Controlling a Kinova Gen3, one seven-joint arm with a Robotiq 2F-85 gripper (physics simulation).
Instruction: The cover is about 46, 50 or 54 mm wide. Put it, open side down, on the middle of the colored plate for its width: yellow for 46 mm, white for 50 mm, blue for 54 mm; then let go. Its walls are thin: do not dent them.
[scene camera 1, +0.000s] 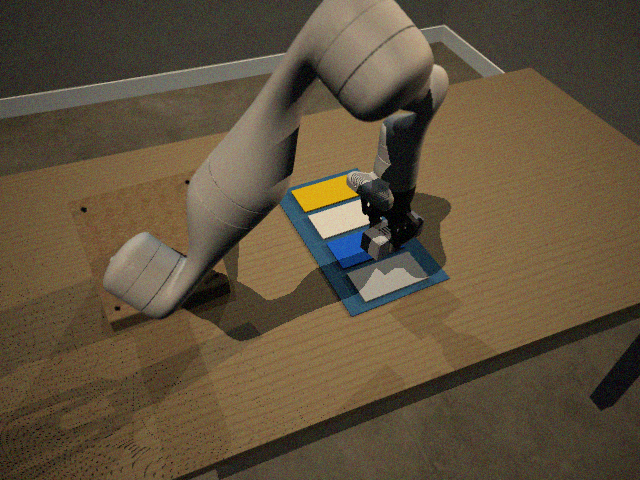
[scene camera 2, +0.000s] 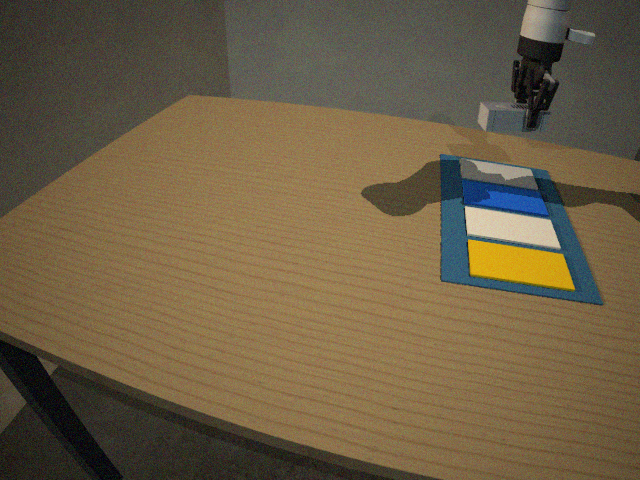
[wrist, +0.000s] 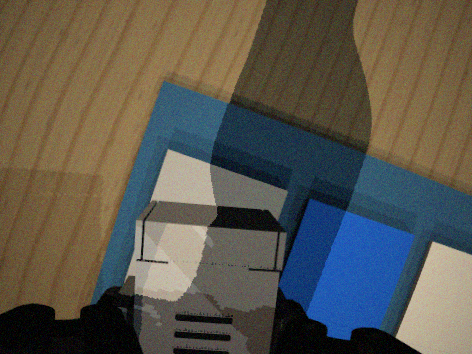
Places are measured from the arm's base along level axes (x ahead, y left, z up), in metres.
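Where they show: gripper, fingertip midpoint: (scene camera 1: 383, 242) (scene camera 2: 522, 123) (wrist: 202, 305).
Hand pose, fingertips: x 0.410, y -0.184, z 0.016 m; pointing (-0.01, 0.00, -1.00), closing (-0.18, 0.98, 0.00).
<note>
After its pixels a point has its place.
The light grey cover (scene camera 1: 376, 243) @(x 0.376, y -0.205, z 0.050 m) (scene camera 2: 506, 117) @(x 0.453, y -0.154, z 0.034 m) (wrist: 210, 247) @(x 0.380, y -0.190, z 0.051 m) is a box with dark slots in its top; its open side does not show. My gripper (scene camera 1: 391, 237) @(x 0.410, y -0.184, z 0.016 m) (scene camera 2: 533, 117) @(x 0.410, y -0.184, z 0.016 m) (wrist: 202, 305) @(x 0.410, y -0.184, z 0.016 m) is shut on the cover across its width and holds it level, well above the mat. The yellow plate (scene camera 1: 325, 193) @(x 0.448, y 0.096, z -0.091 m) (scene camera 2: 519, 264) @(x 0.454, y 0.101, z -0.090 m), the white plate (scene camera 1: 338, 220) @(x 0.427, y 0.002, z -0.091 m) (scene camera 2: 511, 227) @(x 0.447, y 0.007, z -0.091 m) (wrist: 445, 295) @(x 0.404, y -0.008, z -0.091 m) and the blue plate (scene camera 1: 348, 249) @(x 0.400, y -0.086, z -0.091 m) (scene camera 2: 522, 201) @(x 0.407, y -0.082, z -0.091 m) (wrist: 365, 270) @(x 0.399, y -0.075, z -0.091 m) lie in a row. I cannot read the cover's width from the views.
A pale grey plate (scene camera 1: 387, 283) @(x 0.420, y -0.204, z -0.091 m) (scene camera 2: 496, 173) @(x 0.438, y -0.181, z -0.091 m) (wrist: 187, 172) @(x 0.367, y -0.206, z -0.091 m) lies at the row's end beside the blue one. The plates lie on a dark blue mat (scene camera 1: 356, 306) @(x 0.336, y -0.220, z -0.095 m) (scene camera 2: 450, 242) @(x 0.551, y 0.061, z -0.095 m) (wrist: 185, 107) @(x 0.328, y -0.218, z -0.095 m) on the wooden table (scene camera 1: 289, 392) @(x 0.137, y -0.319, z -0.097 m) (scene camera 2: 258, 258) @(x 0.819, y 0.145, z -0.097 m) (wrist: 100, 75) @(x 0.322, y -0.277, z -0.097 m). The arm's shadow crosses the mat.
</note>
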